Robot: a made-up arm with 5 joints. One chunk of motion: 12 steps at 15 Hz.
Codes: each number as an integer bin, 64 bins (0 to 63) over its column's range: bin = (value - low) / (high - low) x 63, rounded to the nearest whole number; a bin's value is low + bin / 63 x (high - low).
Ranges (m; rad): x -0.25..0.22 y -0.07..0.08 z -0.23..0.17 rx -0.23..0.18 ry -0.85..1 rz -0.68..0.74
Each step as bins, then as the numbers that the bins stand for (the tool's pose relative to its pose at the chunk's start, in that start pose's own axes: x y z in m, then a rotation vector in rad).
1 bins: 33 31 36 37 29 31
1 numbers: -0.0038 0.0038 -0.0014 0.0108 0.0016 0.0187
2 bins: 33 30 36 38 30 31
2 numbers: -0.0038 0.0014 -0.0014 0.0173 0.0310 0.0187
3 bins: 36 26 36 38 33 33
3 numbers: 0.0186 -0.0081 -0.0014 0.0173 0.1190 0.0638
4 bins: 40 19 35 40 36 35
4 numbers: 0.0484 -0.0248 -0.0078 0.0303 0.2071 0.1089
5 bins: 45 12 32 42 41 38
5 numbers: 0.0857 -0.0414 -0.0268 0.0433 0.3540 0.1765
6 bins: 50 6 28 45 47 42
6 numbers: 0.1230 -0.0557 -0.0522 0.0629 0.5302 0.2667
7 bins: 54 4 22 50 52 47
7 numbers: 0.1529 -0.0605 -0.0903 0.0954 0.6770 0.3794
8 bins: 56 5 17 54 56 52
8 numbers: 0.1678 -0.0581 -0.1221 0.1214 0.7944 0.4921
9 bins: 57 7 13 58 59 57
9 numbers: 0.1752 -0.0533 -0.1475 0.1475 0.8825 0.6048
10 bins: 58 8 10 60 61 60
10 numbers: 0.1827 -0.0510 -0.1665 0.1605 0.9413 0.6724
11 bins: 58 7 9 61 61 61
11 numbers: 0.1827 -0.0533 -0.1729 0.1670 0.9413 0.6949
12 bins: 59 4 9 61 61 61
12 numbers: 0.1902 -0.0605 -0.1729 0.1670 0.9413 0.6949
